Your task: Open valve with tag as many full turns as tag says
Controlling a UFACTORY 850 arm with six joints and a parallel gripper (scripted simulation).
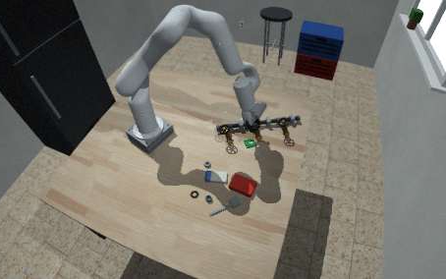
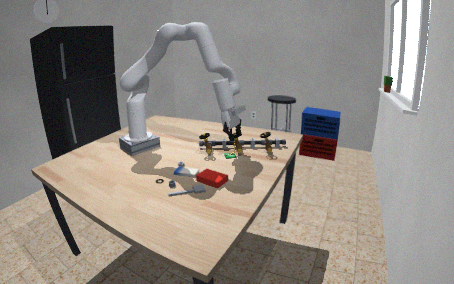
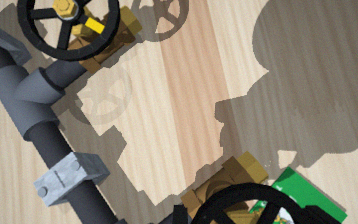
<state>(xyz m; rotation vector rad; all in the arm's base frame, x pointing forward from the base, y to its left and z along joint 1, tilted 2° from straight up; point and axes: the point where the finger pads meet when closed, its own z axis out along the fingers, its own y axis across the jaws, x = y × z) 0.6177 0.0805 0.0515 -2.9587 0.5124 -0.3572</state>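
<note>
The green tag lies 3 cm behind my hand, 5 cm to the right of it and 10 cm below it. Also, from my hand: grey scraper 6 cm behind, 44 cm to the right, 10 cm below; red box 1 cm behind, 33 cm to the right, 9 cm below; white block 15 cm behind, 30 cm to the right, 10 cm below.
</note>
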